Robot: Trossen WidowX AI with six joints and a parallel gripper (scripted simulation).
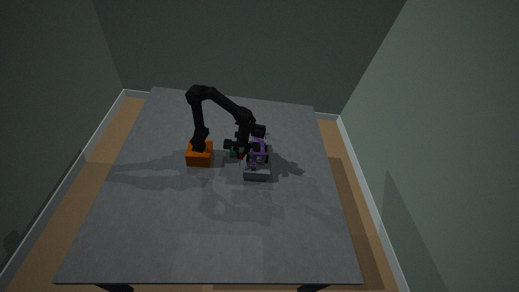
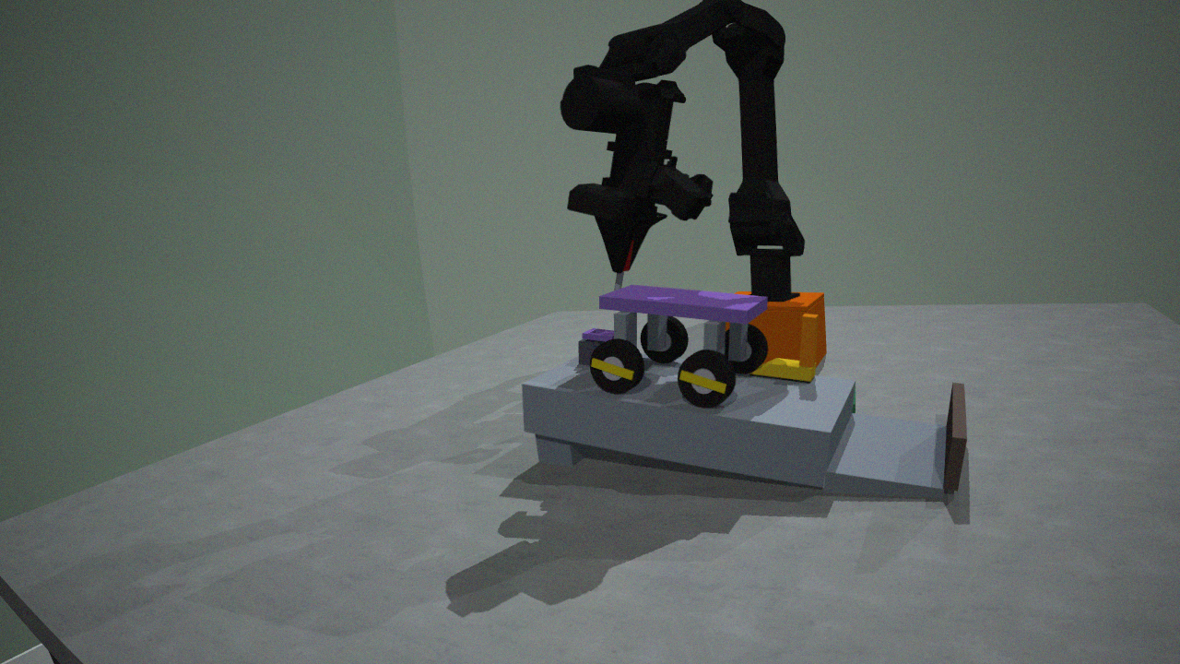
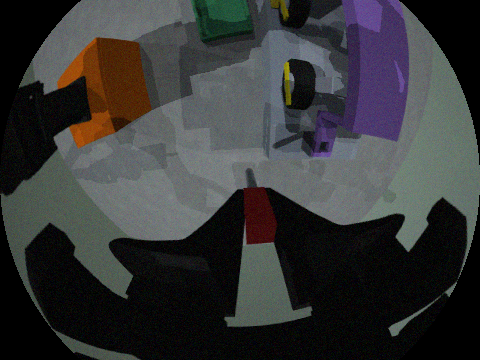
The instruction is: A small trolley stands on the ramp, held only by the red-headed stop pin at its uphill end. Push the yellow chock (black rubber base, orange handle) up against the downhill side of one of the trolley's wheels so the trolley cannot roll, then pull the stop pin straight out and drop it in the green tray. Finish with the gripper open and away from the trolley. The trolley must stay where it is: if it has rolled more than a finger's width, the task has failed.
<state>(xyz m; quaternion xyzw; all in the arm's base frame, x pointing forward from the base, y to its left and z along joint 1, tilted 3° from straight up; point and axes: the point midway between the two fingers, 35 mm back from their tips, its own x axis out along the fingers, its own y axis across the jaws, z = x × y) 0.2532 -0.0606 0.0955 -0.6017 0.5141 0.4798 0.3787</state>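
Now: gripper tip 19 cm to the right of the green tray, 18 cm above it and 6 cm past it. From my gripper tip the other things lie so: trolley: 13 cm to the left, 8 cm ahead, 6 cm below; red-headed stop pin: right at my gripper tip; grey ramp: 13 cm to the left, 12 cm below, 8 cm ahead.
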